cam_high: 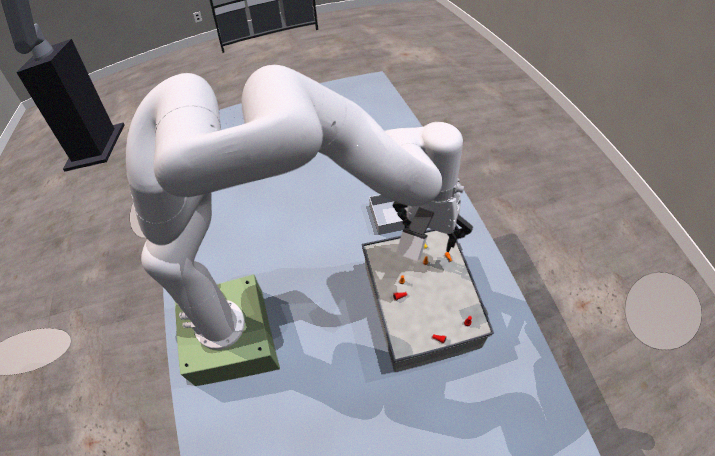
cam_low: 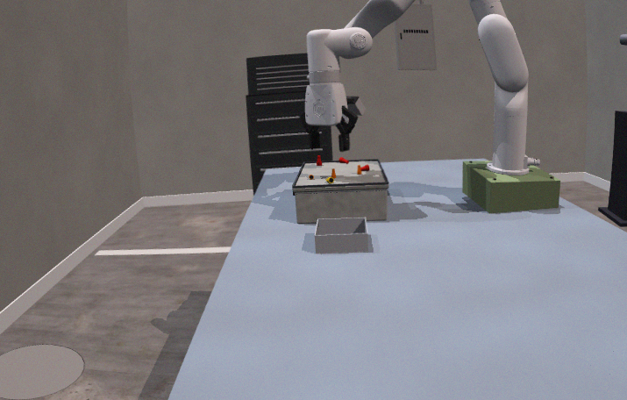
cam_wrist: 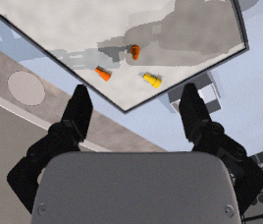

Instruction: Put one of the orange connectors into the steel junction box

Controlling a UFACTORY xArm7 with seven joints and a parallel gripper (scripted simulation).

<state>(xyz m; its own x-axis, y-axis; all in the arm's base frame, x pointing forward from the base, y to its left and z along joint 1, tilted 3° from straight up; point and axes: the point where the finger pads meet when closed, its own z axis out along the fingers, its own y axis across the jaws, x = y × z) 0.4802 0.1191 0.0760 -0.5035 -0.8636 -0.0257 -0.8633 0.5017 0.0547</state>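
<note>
Right now my hand is 4 cm to the right of the yellow connector and 8 cm above it. The rest, counted from my hand: tool case (1 cm behind, 8 cm to the right, 11 cm below).
</note>
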